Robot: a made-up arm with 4 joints.
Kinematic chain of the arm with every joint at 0, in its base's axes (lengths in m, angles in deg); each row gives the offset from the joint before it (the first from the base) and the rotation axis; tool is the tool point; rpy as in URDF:
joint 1: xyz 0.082 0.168 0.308 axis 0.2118 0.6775 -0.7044
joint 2: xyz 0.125 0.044 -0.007 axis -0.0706 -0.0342 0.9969
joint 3: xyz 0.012 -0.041 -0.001 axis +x
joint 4: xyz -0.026 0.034 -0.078 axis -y
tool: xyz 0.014 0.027 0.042 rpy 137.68 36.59 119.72
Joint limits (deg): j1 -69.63..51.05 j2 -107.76..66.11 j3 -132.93..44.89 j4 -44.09..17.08
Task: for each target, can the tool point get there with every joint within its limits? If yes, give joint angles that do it. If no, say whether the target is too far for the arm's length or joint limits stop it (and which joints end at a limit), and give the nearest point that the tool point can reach.
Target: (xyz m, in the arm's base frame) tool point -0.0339 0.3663 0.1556
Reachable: no: joint limits stop it (at a limit: joint 1, joint 2, joint 4) | nearest point 0.0670 0.2536 0.2541 | short by 0.181 m
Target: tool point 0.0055 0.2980 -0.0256
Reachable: no: too far | nearest point 0.1146 0.1955 0.1834 | short by 0.257 m
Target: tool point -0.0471 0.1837 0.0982
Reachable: no: joint limits stop it (at a limit: joint 1, joint 4) | nearest point 0.0802 0.1518 0.1935 | short by 0.162 m
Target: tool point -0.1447 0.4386 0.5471
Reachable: no: too far | nearest point 0.0902 0.3166 0.3615 | short by 0.323 m
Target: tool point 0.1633 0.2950 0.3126
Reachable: yes | joints -33.94 32.55 28.19 -31.00
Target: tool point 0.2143 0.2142 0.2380
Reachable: yes | joints 9.42 11.34 -7.36 -15.76
